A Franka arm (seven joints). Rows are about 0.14 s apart.
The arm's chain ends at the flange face. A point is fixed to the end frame.
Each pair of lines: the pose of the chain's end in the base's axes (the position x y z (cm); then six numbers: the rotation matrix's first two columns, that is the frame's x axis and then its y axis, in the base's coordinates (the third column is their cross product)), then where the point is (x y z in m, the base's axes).
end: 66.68, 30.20, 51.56, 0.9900, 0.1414, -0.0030, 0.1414, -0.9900, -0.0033
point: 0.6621 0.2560 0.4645
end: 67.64, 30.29, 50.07, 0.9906, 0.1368, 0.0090, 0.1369, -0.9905, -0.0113
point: 0.6720 0.2575 0.4491
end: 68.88, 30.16, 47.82, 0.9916, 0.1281, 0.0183, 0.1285, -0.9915, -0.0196
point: 0.6845 0.2567 0.4261
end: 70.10, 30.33, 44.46, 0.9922, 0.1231, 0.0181, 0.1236, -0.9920, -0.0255
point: 0.6964 0.2587 0.3923
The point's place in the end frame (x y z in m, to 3 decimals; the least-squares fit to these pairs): -0.011 0.045 0.051
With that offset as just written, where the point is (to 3 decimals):
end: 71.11, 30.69, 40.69, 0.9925, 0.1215, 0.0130, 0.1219, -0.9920, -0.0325
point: 0.706 0.263 0.354
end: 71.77, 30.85, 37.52, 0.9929, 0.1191, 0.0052, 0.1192, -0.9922, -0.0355
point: 0.712 0.264 0.323
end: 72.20, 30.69, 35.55, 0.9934, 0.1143, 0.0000, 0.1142, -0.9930, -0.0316
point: 0.716 0.263 0.303
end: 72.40, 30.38, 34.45, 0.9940, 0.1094, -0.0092, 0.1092, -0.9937, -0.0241
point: 0.717 0.259 0.293
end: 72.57, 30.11, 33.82, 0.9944, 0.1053, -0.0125, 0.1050, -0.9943, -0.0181
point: 0.719 0.256 0.287
